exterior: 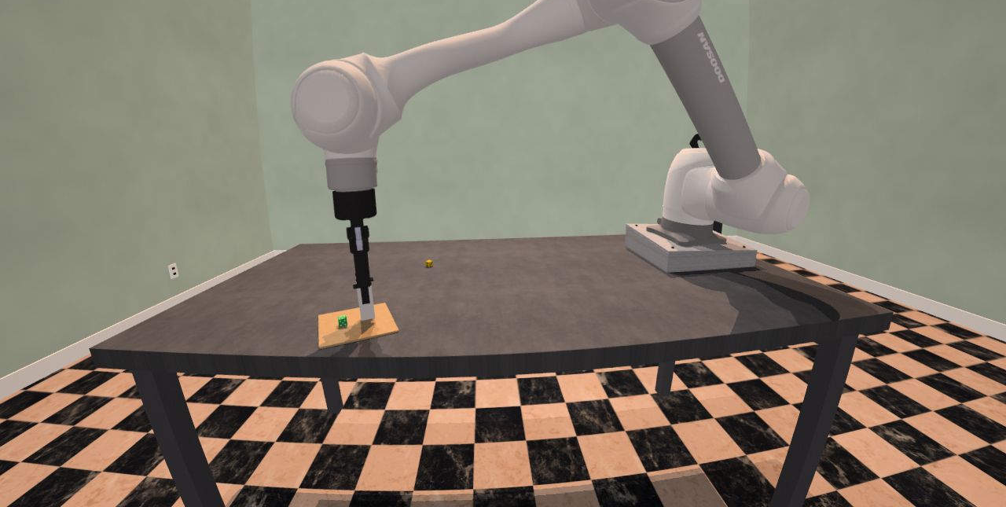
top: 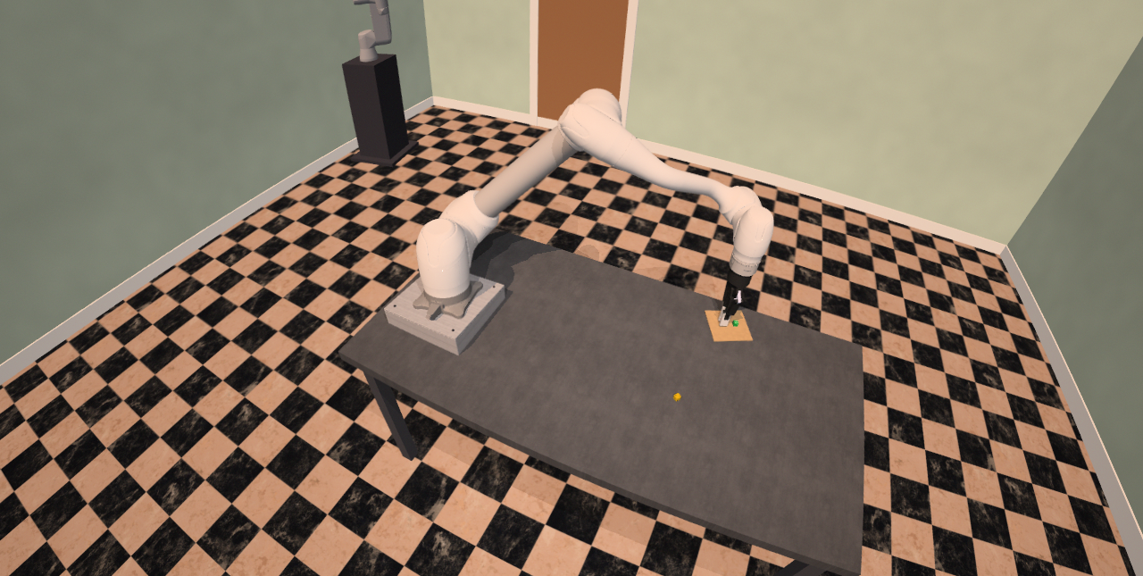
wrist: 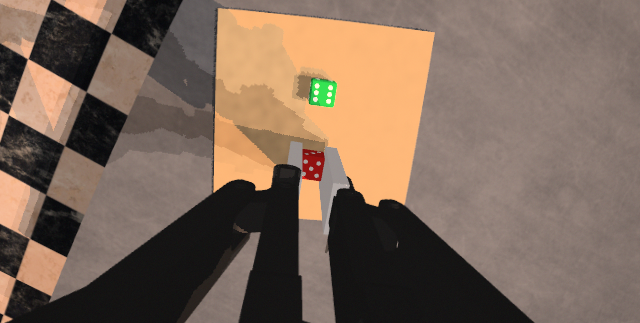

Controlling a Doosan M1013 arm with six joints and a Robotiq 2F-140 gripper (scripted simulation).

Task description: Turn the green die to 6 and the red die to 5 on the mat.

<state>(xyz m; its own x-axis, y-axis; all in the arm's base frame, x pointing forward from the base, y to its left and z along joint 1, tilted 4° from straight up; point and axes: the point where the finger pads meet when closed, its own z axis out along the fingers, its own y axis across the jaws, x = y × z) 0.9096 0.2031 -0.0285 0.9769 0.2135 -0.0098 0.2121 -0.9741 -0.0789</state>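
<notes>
My gripper is now 30 mm above the red die. Also, from my hand: yellow die 340 mm to the right, 130 mm behind, 40 mm below; orange mat 40 mm below, 20 mm ahead; green die 50 mm ahead, 30 mm below, 10 mm to the left.
</notes>
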